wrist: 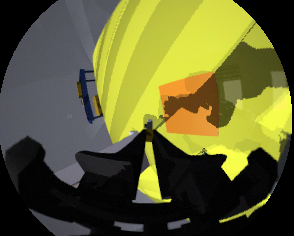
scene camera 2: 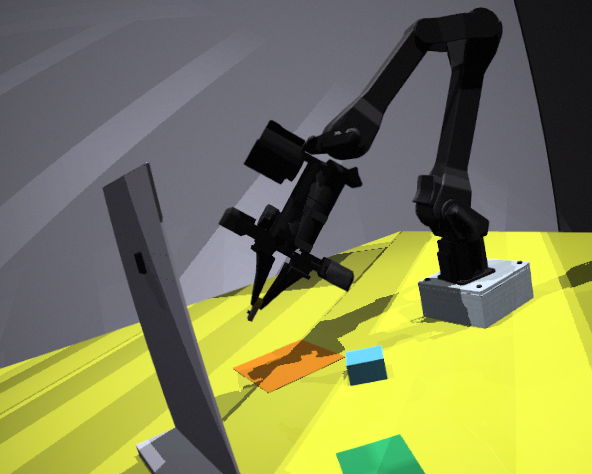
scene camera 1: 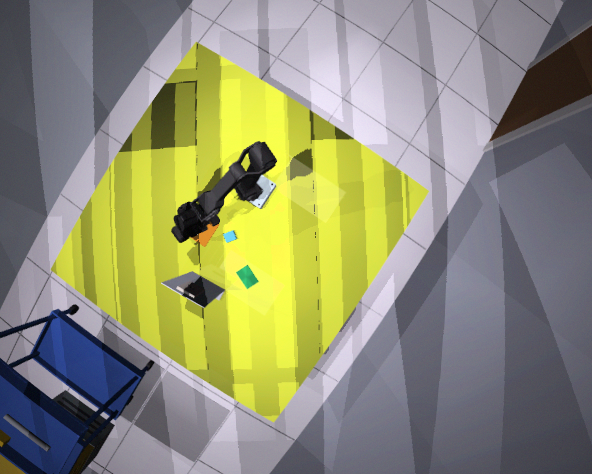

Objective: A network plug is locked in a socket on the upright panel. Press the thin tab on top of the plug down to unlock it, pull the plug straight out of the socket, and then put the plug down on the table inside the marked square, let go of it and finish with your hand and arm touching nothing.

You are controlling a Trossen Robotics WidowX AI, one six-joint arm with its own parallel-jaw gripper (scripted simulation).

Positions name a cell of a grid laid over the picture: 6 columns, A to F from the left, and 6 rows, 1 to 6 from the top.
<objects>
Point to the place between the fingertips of the gripper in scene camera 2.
C4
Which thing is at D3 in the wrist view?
An orange marked square.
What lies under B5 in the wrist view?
A grey upright panel.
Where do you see a grey upright panel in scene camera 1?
At B4
</objects>
